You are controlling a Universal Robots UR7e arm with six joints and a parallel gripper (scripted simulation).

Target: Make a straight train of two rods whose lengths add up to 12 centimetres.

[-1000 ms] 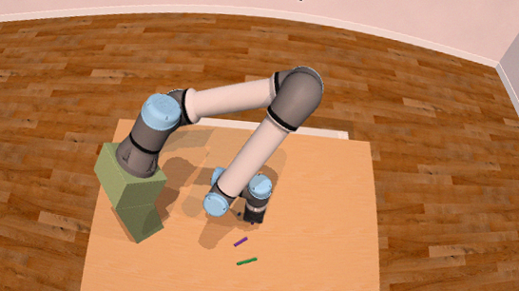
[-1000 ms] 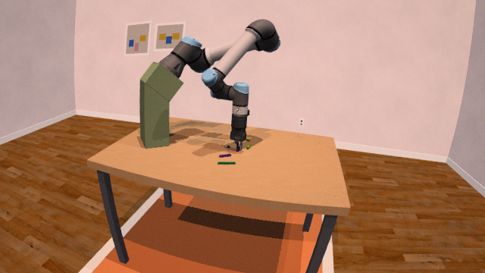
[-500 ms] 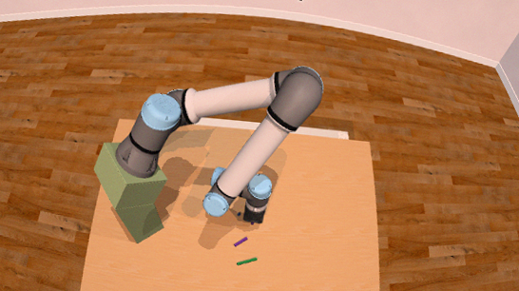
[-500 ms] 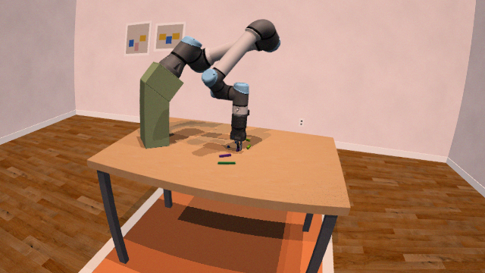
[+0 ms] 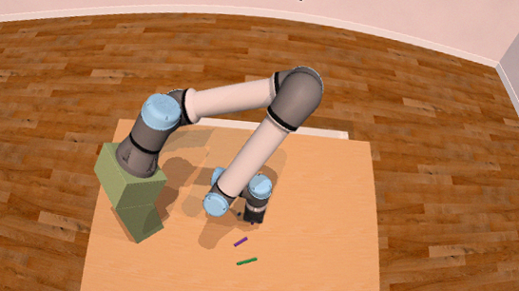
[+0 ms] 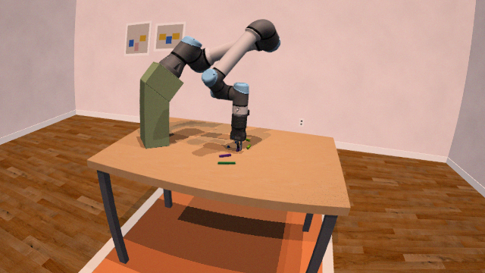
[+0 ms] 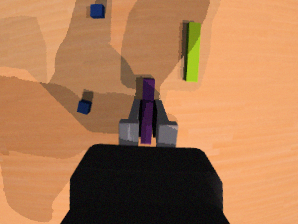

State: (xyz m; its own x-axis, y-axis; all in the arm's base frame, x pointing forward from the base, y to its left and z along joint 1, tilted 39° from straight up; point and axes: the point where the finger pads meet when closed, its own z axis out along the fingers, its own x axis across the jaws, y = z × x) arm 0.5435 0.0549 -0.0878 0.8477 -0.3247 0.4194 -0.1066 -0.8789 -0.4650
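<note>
The small blue rod lies 60 mm behind my hand, 10 mm to the left of it and 10 mm below it. The rest, counted from my hand: green rod 190 mm to the right, 20 mm behind, 10 mm below.
</note>
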